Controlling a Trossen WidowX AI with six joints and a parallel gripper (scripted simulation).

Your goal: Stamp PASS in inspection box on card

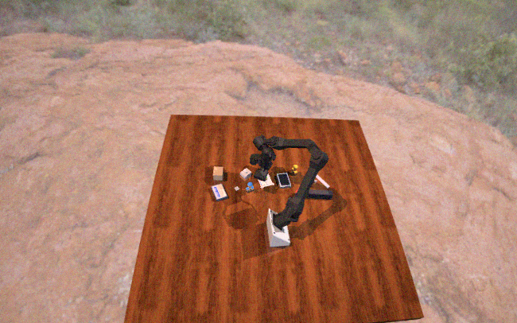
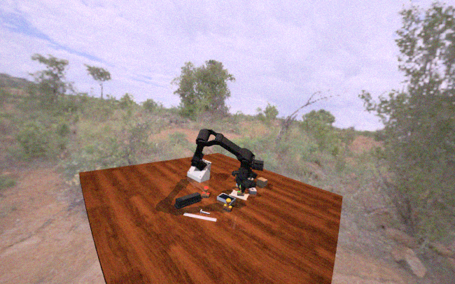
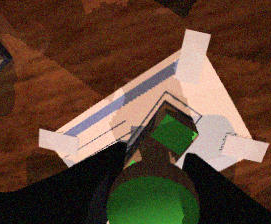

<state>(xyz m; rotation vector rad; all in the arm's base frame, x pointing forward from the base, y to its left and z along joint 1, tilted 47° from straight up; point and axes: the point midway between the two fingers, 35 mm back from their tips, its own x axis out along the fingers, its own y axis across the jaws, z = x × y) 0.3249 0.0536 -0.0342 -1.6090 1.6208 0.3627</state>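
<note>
The card is 10 mm behind my gripper tip, 10 mm to the right of it and 30 mm below it. The rest, counted from my gripper tip: yellow-knobbed stamp: 50 mm ahead, 180 mm to the right, 10 mm below; then blue-knobbed stamp: 90 mm behind, 70 mm to the left, 10 mm below; then ink pad: 10 mm behind, 110 mm to the right, 20 mm below.
</note>
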